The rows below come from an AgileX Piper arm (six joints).
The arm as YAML. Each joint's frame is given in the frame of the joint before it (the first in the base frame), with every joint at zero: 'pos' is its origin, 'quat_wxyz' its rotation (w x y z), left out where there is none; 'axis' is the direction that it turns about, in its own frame. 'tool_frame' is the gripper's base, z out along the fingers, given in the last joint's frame.
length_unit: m
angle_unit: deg
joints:
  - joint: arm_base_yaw
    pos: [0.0, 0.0, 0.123]
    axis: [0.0, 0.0, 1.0]
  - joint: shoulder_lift
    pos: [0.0, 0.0, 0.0]
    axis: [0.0, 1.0, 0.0]
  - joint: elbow
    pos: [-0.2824, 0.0, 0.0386]
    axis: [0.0, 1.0, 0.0]
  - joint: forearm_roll
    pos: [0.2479, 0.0, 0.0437]
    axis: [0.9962, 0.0, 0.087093]
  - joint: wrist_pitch
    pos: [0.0, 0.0, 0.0]
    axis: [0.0, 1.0, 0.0]
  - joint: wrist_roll
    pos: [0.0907, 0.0, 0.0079]
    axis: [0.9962, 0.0, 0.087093]
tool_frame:
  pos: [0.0, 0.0, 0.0]
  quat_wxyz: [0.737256, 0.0, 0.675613, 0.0]
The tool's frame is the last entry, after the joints.
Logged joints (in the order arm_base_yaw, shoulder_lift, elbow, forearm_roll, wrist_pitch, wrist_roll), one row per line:
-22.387, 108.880, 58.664, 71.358, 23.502, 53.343
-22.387, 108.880, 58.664, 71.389, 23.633, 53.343
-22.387, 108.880, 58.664, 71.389, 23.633, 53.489
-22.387, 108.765, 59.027, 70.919, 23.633, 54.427
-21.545, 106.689, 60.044, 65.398, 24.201, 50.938
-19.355, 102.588, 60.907, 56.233, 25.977, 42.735
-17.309, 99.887, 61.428, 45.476, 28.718, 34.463
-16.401, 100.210, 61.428, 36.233, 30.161, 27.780
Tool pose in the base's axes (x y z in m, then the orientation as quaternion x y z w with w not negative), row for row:
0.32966, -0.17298, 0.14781, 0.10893, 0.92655, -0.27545, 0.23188
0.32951, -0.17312, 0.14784, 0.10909, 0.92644, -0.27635, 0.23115
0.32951, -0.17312, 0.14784, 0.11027, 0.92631, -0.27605, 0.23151
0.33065, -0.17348, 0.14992, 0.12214, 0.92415, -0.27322, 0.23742
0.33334, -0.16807, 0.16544, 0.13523, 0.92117, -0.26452, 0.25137
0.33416, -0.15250, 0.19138, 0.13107, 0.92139, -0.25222, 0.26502
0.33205, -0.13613, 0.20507, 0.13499, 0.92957, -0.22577, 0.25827
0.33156, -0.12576, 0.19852, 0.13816, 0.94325, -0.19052, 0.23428
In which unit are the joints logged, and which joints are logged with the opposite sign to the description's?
The joints are logged in degrees. Opposite sign: elbow, forearm_roll.
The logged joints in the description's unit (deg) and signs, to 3 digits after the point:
-22.387, 108.880, -58.664, -71.358, 23.502, 53.343
-22.387, 108.880, -58.664, -71.389, 23.633, 53.343
-22.387, 108.880, -58.664, -71.389, 23.633, 53.489
-22.387, 108.765, -59.027, -70.919, 23.633, 54.427
-21.545, 106.689, -60.044, -65.398, 24.201, 50.938
-19.355, 102.588, -60.907, -56.233, 25.977, 42.735
-17.309, 99.887, -61.428, -45.476, 28.718, 34.463
-16.401, 100.210, -61.428, -36.233, 30.161, 27.780

